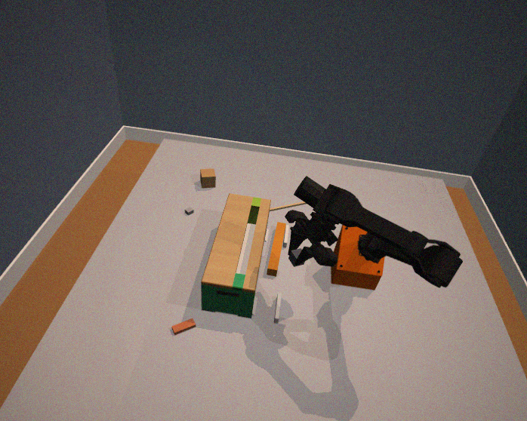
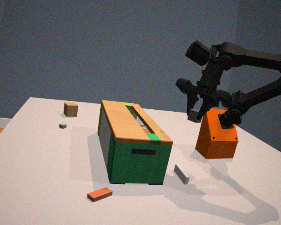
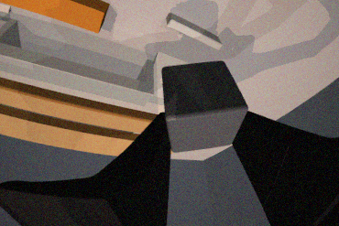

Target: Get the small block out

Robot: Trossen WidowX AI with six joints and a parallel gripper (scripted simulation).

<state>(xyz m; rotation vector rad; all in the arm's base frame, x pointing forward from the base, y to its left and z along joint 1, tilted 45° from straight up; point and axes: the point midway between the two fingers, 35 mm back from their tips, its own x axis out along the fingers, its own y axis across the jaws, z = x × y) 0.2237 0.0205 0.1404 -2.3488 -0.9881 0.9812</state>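
Right now my gripper tip is 1 cm to the left of the grey block and 1 cm past it. Round my gripper tip: orange-red brick (28 cm ahead, 17 cm below, 13 cm to the left); then long orange bar (19 cm to the right, 16 cm below, 3 cm ahead); then box (11 cm to the right, 11 cm below, 11 cm ahead).
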